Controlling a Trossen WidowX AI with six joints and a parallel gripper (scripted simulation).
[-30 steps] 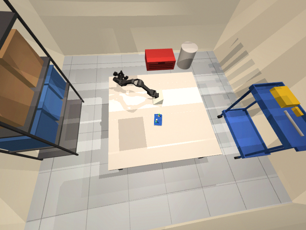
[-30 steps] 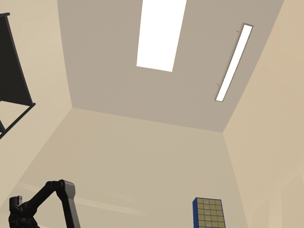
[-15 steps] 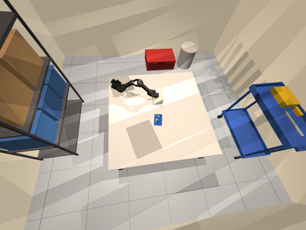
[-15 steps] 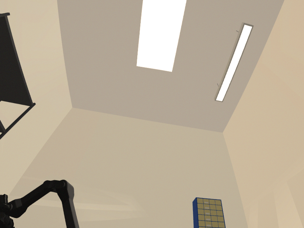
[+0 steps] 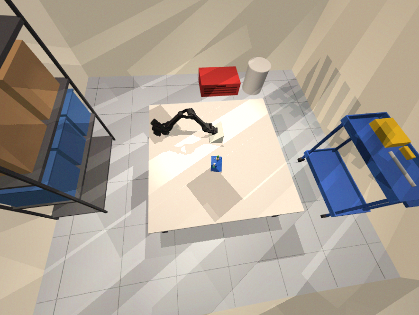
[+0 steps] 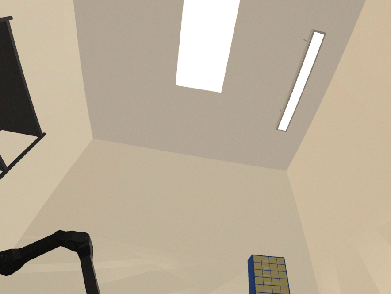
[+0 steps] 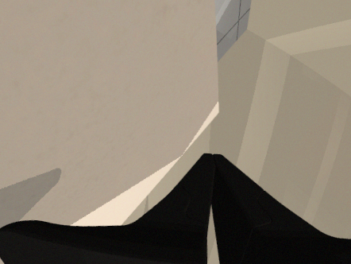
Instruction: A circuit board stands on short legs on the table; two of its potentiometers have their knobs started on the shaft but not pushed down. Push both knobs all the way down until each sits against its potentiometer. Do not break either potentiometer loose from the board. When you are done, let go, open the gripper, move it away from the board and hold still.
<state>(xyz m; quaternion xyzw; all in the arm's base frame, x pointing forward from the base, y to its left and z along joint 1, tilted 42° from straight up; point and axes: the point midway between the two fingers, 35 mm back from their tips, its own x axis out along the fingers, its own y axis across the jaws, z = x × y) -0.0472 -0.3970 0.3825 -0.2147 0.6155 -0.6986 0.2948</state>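
My gripper tip is now 58 cm to the right of the green knob, 36 cm short of it and 2 cm above it. From my gripper tip the other things lie so: potentiometer with knob: 54 cm to the left, 44 cm ahead, 2 cm below.
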